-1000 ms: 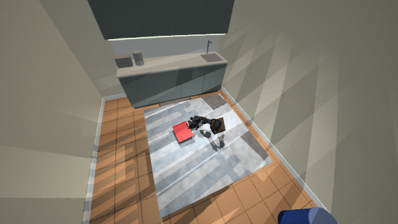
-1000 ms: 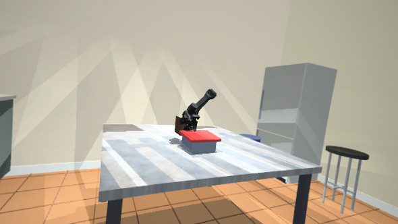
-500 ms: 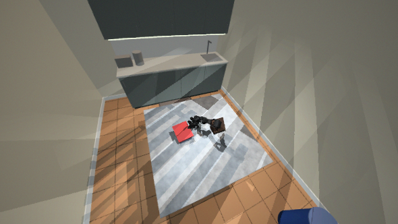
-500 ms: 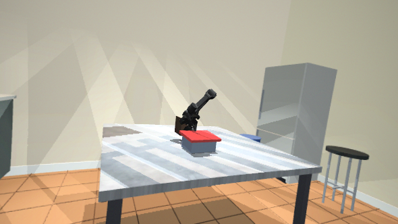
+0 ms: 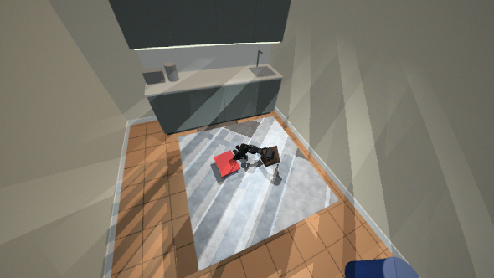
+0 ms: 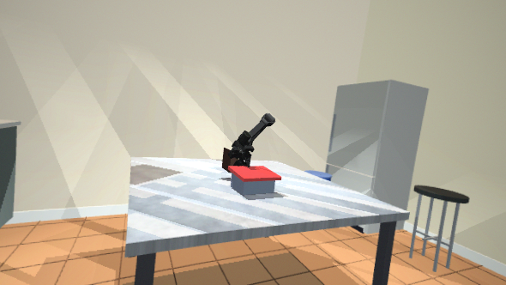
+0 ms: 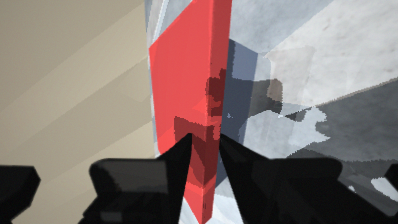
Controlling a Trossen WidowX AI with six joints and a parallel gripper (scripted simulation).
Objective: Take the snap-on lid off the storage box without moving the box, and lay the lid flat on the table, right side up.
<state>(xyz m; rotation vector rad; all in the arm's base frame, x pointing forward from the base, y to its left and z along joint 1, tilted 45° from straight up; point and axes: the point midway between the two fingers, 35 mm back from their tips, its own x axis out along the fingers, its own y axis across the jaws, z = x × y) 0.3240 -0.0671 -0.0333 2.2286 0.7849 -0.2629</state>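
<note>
Right now my gripper tip is 8 cm short of the red lid. From my gripper tip the other things lie so: grey storage box 7 cm ahead, 5 cm below.
</note>
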